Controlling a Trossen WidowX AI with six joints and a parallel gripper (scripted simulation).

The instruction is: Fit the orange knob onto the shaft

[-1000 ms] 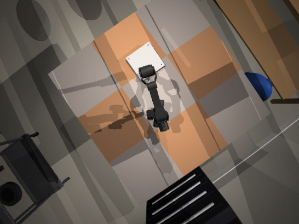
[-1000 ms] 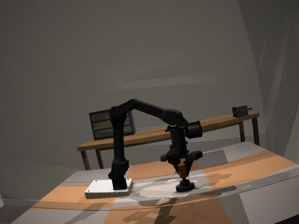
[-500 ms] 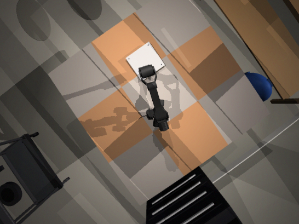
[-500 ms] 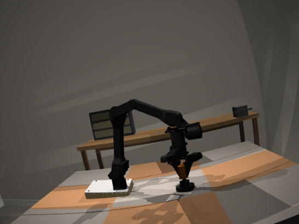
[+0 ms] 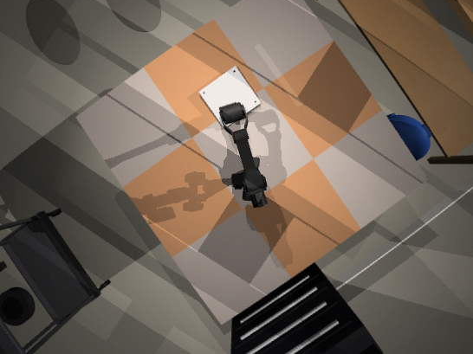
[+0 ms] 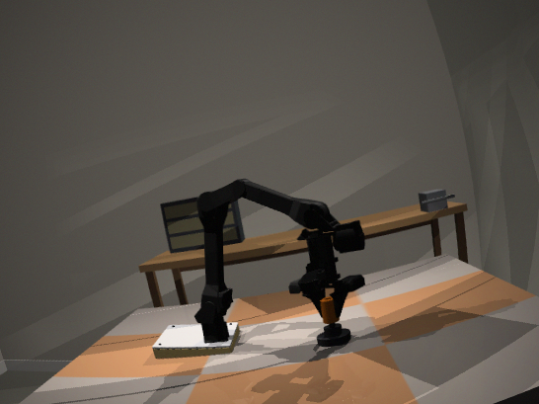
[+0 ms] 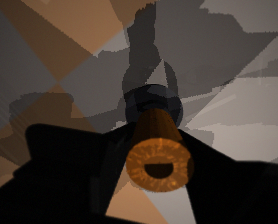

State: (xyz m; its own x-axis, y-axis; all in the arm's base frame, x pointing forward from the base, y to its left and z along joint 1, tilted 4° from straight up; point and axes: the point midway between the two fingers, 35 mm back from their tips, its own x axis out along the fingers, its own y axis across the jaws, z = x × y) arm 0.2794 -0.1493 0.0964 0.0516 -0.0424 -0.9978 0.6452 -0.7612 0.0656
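Right now my gripper tip is 40 mm above the round dark pedestal. Round my gripper tip: orange knob: 20 mm above.
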